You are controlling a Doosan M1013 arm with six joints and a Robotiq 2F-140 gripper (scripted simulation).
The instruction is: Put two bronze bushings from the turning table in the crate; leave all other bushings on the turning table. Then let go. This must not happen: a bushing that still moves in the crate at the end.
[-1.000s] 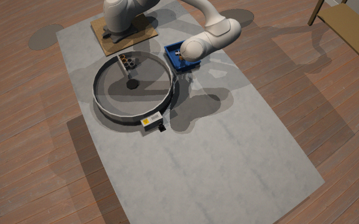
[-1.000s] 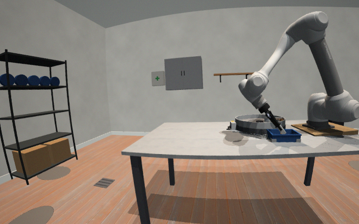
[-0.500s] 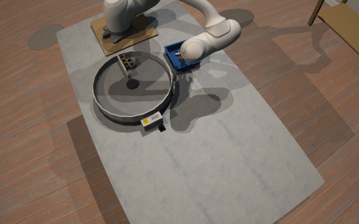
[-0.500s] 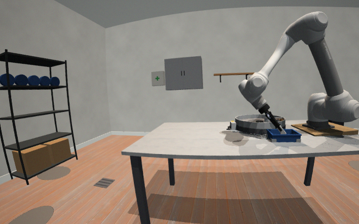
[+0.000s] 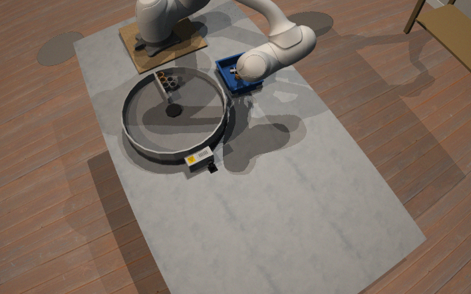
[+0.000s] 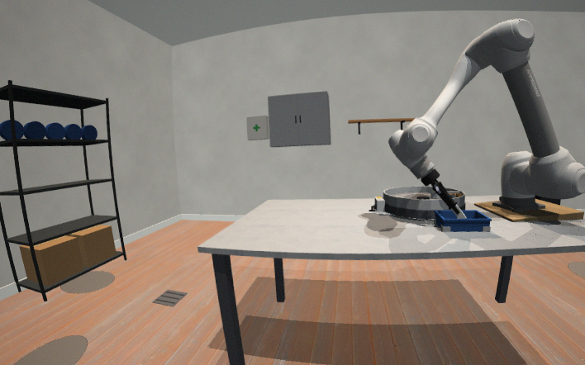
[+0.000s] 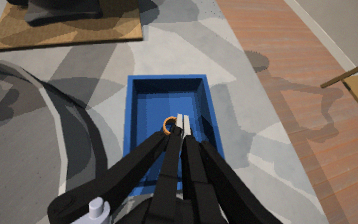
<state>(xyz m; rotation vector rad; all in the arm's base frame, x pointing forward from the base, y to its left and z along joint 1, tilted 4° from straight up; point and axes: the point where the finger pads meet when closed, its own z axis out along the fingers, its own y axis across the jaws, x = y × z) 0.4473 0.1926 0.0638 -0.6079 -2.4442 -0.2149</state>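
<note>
Now: hand 20 mm past the blue crate, 10 mm to the left of it and 30 mm above it. From my hand the other things lie so: round grey turning table 10 mm ahead, 340 mm to the right, 10 mm below.
</note>
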